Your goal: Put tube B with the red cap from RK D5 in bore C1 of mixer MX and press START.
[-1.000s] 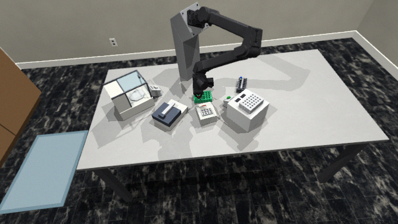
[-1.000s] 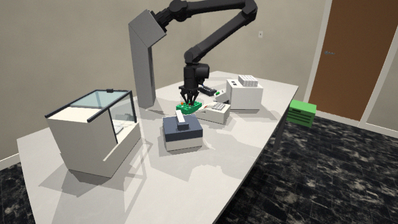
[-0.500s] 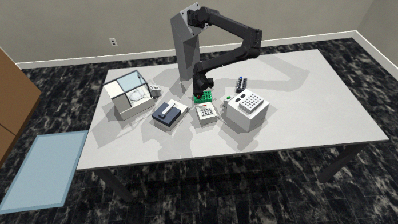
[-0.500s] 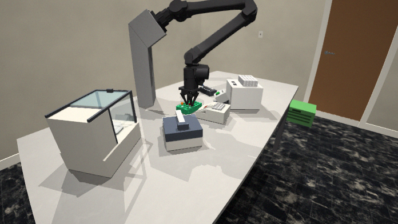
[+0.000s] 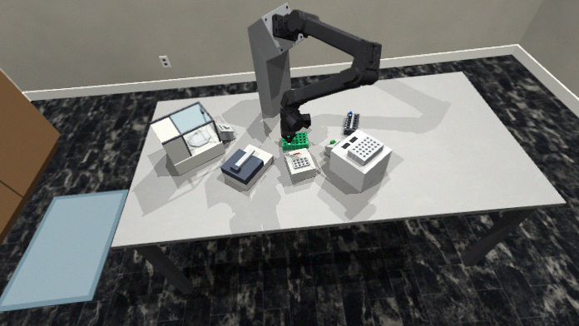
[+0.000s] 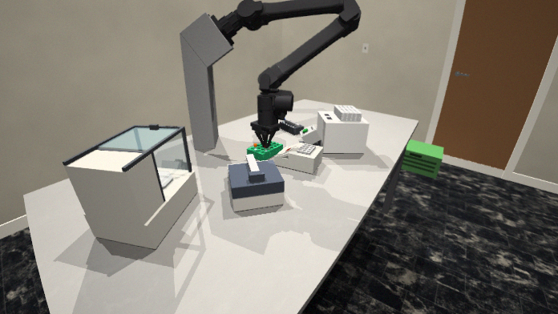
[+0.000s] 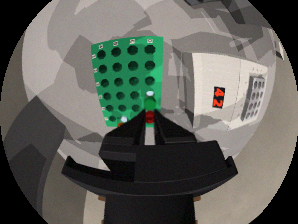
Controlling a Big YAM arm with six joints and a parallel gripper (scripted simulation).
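Right now the pale-capped tube is 20 mm to the left of my hand and 20 mm below it. Also, from my hand: green tube rack RK 30 mm behind, 30 mm to the left, 30 mm below; dry block DB 130 mm ahead, 50 mm to the left, 20 mm below; green start key 30 mm ahead, 210 mm to the left, 20 mm above.
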